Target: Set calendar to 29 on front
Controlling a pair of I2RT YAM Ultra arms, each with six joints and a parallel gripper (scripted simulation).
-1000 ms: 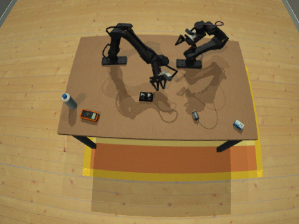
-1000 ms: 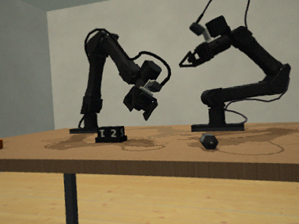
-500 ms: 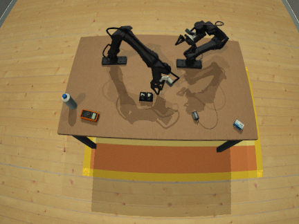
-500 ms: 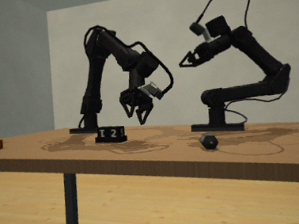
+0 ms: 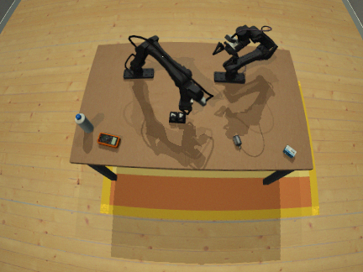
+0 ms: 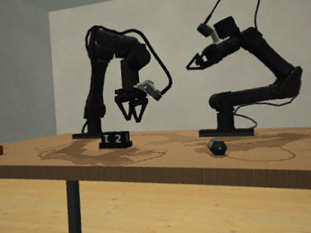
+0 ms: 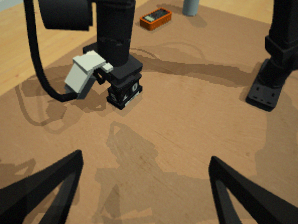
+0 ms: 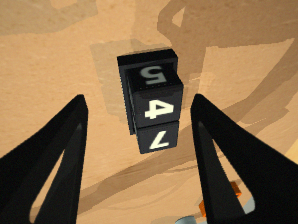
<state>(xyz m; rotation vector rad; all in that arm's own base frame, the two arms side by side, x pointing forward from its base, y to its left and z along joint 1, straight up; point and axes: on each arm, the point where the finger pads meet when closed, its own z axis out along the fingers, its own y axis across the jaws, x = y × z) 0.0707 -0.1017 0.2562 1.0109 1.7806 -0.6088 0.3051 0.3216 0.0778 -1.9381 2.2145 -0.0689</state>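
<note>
Right now my right hand is 80 mm above the black calendar tray, 60 mm to the left of it and 20 mm short of it.
</note>
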